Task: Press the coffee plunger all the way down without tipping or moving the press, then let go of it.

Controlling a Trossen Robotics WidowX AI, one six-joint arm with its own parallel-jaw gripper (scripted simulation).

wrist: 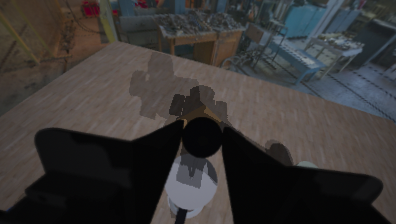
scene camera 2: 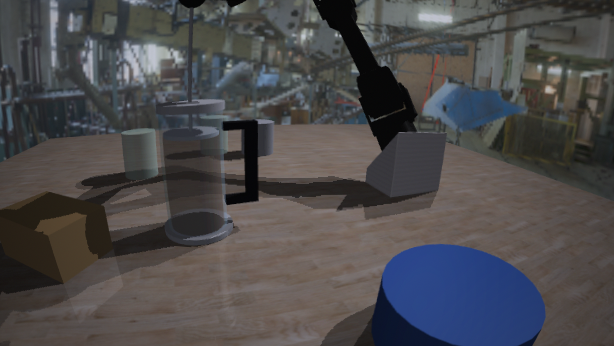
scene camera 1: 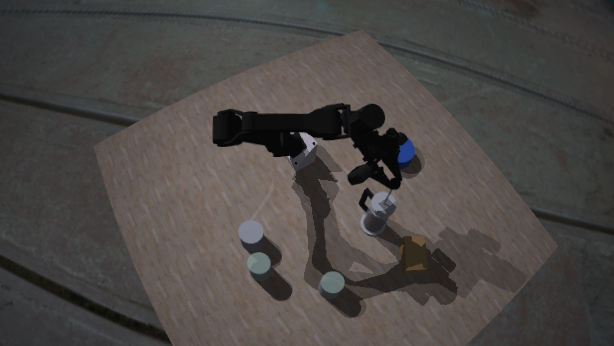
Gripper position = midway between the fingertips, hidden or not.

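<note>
Scene camera 1 gives me my gripper (scene camera 1: 397, 185), a coffee press (scene camera 1: 373, 222) and a brown box (scene camera 1: 413, 258). On scene camera 2 there's the coffee press again (scene camera 2: 190, 131), plus a blue round block (scene camera 2: 440, 287). And the wrist view shows my gripper (wrist: 203, 128) too.
</note>
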